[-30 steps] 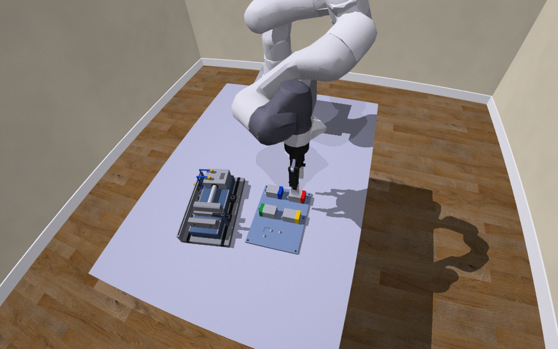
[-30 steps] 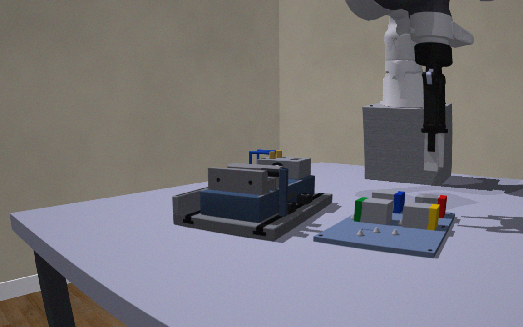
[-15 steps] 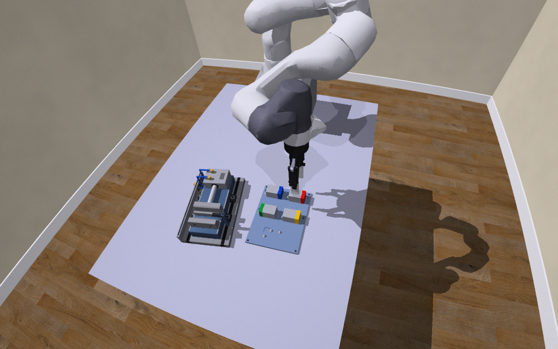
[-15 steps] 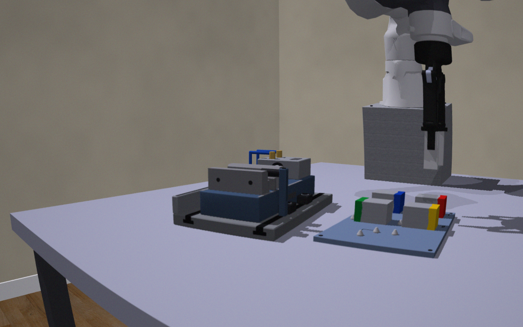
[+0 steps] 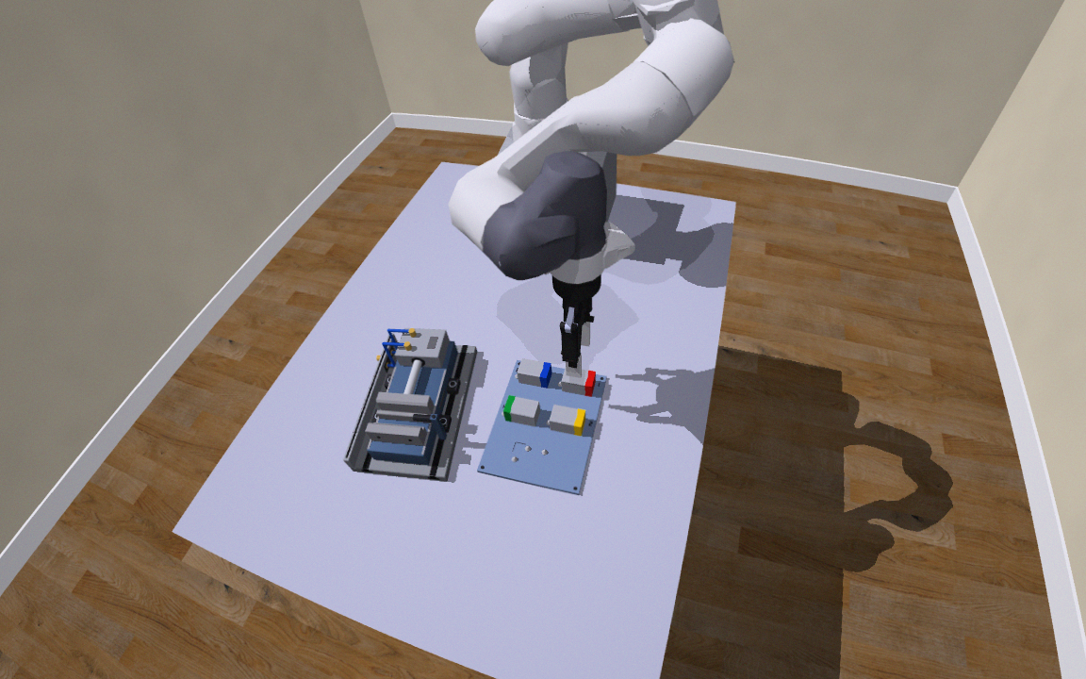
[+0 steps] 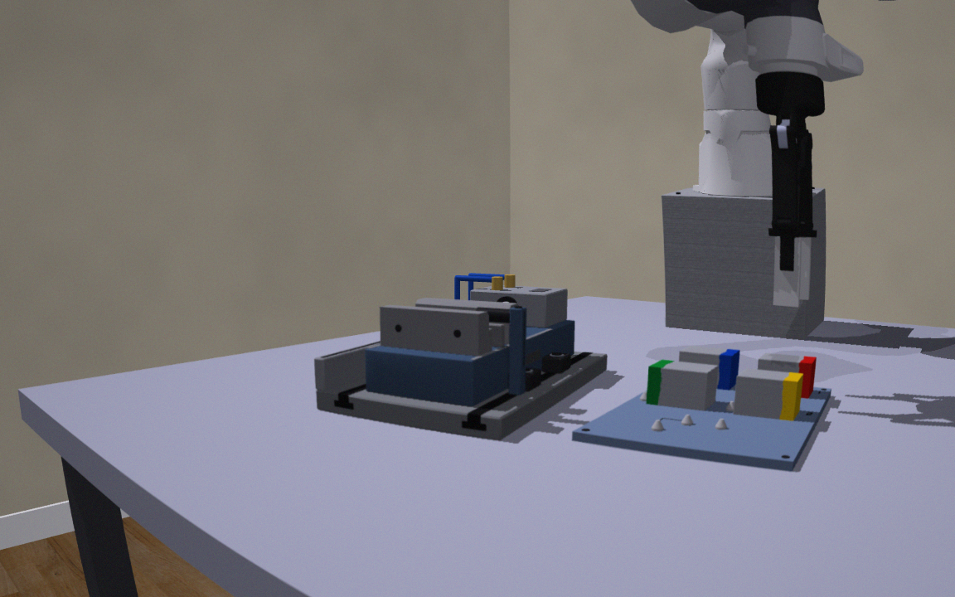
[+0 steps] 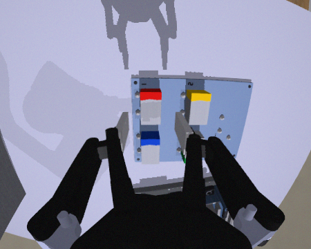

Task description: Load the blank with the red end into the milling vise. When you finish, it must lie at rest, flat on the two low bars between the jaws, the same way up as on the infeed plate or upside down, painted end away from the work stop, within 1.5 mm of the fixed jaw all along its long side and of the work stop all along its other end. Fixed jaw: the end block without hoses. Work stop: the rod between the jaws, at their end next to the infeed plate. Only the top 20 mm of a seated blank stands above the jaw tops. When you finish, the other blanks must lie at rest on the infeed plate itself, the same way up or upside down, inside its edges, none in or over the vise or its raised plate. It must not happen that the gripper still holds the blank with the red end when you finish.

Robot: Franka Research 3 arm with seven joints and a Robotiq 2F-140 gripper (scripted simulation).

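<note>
The red-ended blank is 100 mm below my hand. From my hand the other things lie so: yellow-ended blank 100 mm below, 90 mm ahead, 10 mm to the left; blue infeed plate 130 mm below, 100 mm ahead, 30 mm to the right; blue-ended blank 100 mm below, 90 mm to the right, 10 mm ahead.
</note>
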